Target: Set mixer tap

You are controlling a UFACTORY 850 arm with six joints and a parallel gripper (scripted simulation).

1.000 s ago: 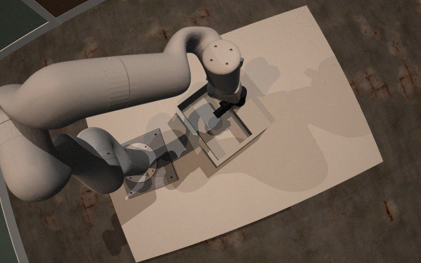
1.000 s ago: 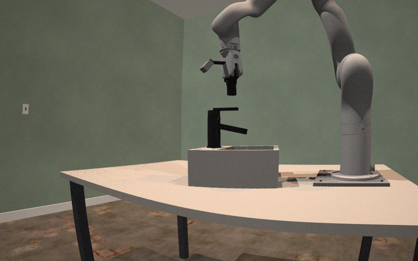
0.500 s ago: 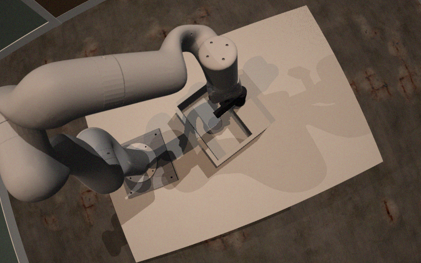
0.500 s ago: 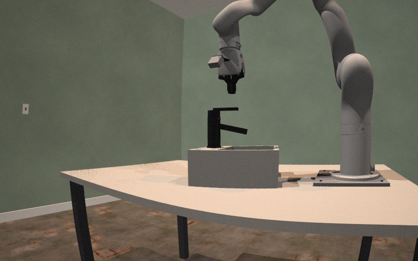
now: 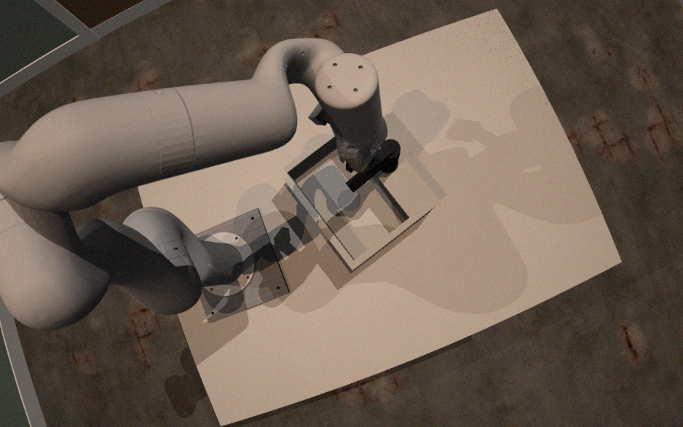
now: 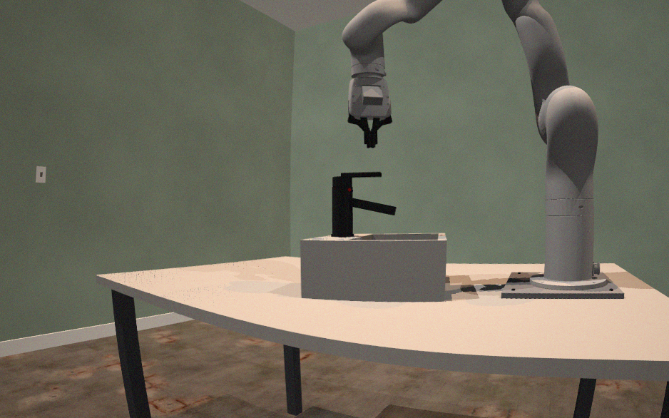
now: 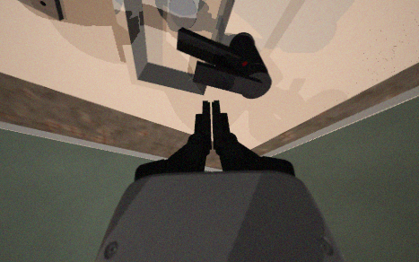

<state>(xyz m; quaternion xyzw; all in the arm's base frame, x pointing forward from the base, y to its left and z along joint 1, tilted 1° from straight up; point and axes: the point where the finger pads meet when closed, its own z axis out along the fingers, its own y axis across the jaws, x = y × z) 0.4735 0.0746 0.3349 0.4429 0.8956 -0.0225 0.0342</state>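
Now: hand 80 mm above the lever, 20 mm short of it and 10 mm to the right of it. Round my hand: black mixer tap 130 mm below, 50 mm ahead, 10 mm to the left; grey sink basin 310 mm below, 40 mm behind, 20 mm to the right.
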